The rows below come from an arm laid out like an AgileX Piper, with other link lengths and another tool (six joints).
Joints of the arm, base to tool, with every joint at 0 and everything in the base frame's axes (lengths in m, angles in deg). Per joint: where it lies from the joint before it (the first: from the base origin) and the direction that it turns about. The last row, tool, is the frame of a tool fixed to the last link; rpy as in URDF.
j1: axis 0 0 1 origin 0 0 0.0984
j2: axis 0 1 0 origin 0 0 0
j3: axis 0 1 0 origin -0.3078 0 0.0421
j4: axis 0.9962 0 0.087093 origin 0.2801 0 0.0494
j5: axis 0 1 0 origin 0 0 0
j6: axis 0.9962 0 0.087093 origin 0.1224 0 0.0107
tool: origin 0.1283 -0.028 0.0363 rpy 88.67 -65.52 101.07
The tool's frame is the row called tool.
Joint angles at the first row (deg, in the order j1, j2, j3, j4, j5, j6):
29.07 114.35 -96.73 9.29 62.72 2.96
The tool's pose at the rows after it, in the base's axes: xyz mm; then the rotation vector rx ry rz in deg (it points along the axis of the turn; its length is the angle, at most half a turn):
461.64 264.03 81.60 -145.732 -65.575 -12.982
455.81 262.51 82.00 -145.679 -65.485 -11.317
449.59 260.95 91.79 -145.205 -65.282 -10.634
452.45 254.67 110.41 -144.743 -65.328 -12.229
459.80 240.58 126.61 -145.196 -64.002 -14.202
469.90 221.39 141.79 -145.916 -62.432 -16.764
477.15 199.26 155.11 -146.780 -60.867 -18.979
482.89 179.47 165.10 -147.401 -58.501 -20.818
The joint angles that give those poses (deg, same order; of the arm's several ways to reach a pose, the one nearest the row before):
29.07 114.35 -96.73 9.42 63.19 2.96
29.07 114.10 -96.73 9.67 64.60 2.96
28.93 112.95 -97.02 10.22 66.46 2.90
27.93 111.56 -98.28 10.56 68.10 2.12
26.07 110.38 -99.38 10.65 69.28 1.67
23.59 109.18 -100.15 10.70 69.86 0.79
20.93 107.69 -100.20 10.76 70.30 -0.31
18.34 106.57 -100.20 11.34 70.58 -1.02

